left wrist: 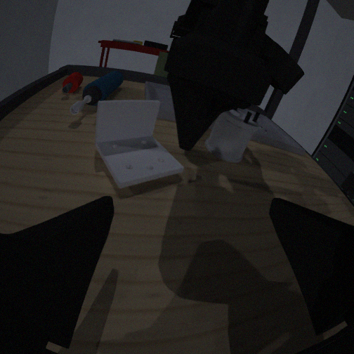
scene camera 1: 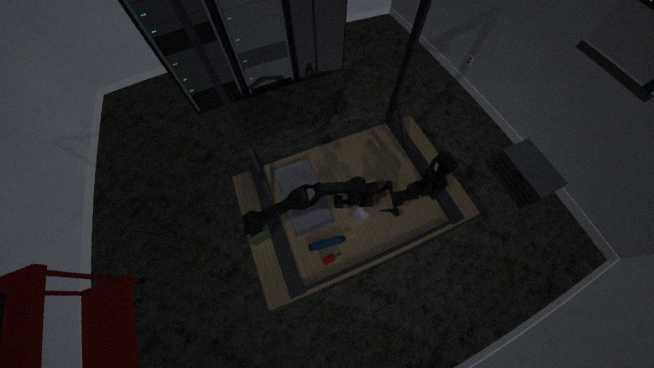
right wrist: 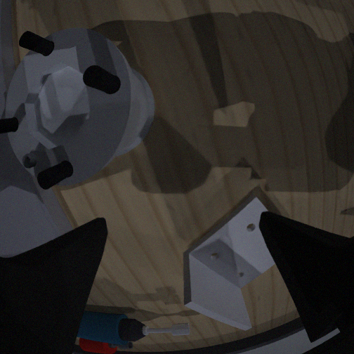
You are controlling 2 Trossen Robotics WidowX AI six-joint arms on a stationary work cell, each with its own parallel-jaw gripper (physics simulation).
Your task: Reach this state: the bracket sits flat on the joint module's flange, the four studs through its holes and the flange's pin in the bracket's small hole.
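Frame: origin at the left arm's base, x ahead, y left, z up, level; centimetres.
Seen in the pictures: left gripper, fingertip midpoint: (scene camera 1: 376, 202); right gripper, fingertip midpoint: (scene camera 1: 350, 206); left arm's base, origin of the base link: (scene camera 1: 433, 186); right arm's base, origin of the base link: (scene camera 1: 254, 228).
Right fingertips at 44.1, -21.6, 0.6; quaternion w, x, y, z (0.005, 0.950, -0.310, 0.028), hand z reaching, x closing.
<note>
Offsets run from my right fingertips to a thing's top centre, as dx, dy, dz. "spot": to the spot under its first point.
The pale L-shaped bracket (scene camera 1: 360, 215) (left wrist: 142, 167) (right wrist: 217, 292) lies on the table, its holed plate flat and its other plate upright. The joint module (left wrist: 232, 140) (right wrist: 105, 142) stands apart from it, flange up, with four black studs. The flange's small pin shows near the lowest stud in the right wrist view. My right gripper (right wrist: 185, 224) is open and empty above the table between module and bracket; the bracket shows beside its right-hand finger. My left gripper (scene camera 1: 386, 198) (left wrist: 195, 206) is open and empty, short of the bracket. The right arm hides the module in the scene view.
A blue-handled tool @[spot: +22.3, +6.6, +0.6] (scene camera 1: 326, 243) (left wrist: 103, 86) (right wrist: 102, 325) and a smaller red one @[+24.5, +13.4, +0.0] (scene camera 1: 328, 259) (left wrist: 73, 81) (right wrist: 97, 346) lie beyond the bracket. A grey mat or tray @[+14.9, -22.6, -1.8] (scene camera 1: 297, 175) (right wrist: 20, 225) lies beside the module. The two arms are close together over the table's middle.
</note>
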